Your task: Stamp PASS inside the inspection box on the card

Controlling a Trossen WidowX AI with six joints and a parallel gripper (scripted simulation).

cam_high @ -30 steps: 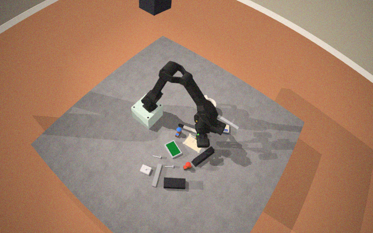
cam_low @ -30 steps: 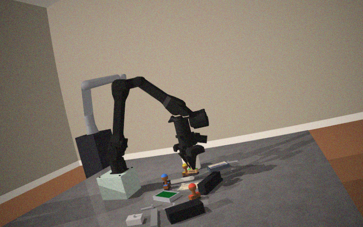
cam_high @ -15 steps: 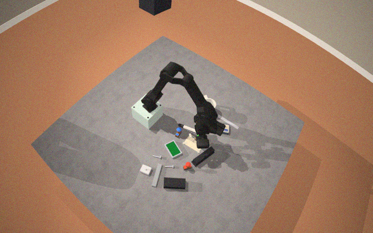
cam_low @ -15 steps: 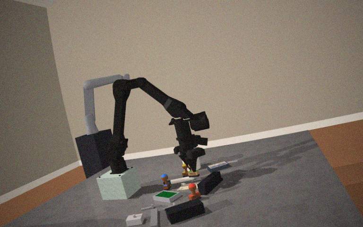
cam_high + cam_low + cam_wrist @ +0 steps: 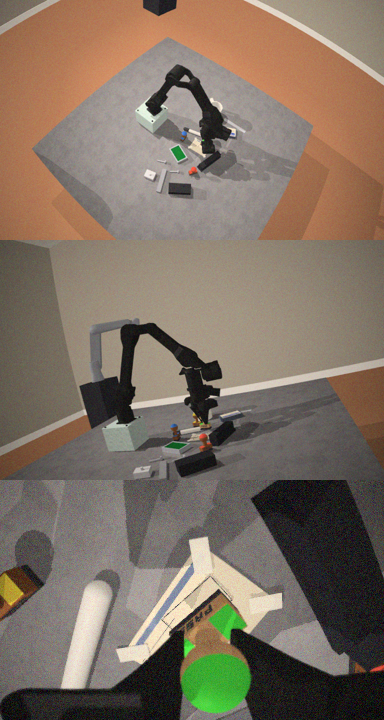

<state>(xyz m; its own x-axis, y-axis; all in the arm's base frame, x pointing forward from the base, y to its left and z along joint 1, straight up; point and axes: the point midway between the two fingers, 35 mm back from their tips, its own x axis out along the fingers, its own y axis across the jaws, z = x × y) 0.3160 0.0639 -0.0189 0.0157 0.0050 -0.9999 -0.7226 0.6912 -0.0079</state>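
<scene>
Right now the cream card is 5 cm below my gripper tip, 1 cm to the right of it and 1 cm behind it. Round my gripper tip: green-knobbed stamp (right at my gripper tip); long black block (8 cm ahead, 4 cm to the right, 3 cm below); white marker (11 cm behind, 4 cm below, 3 cm to the left).
</scene>
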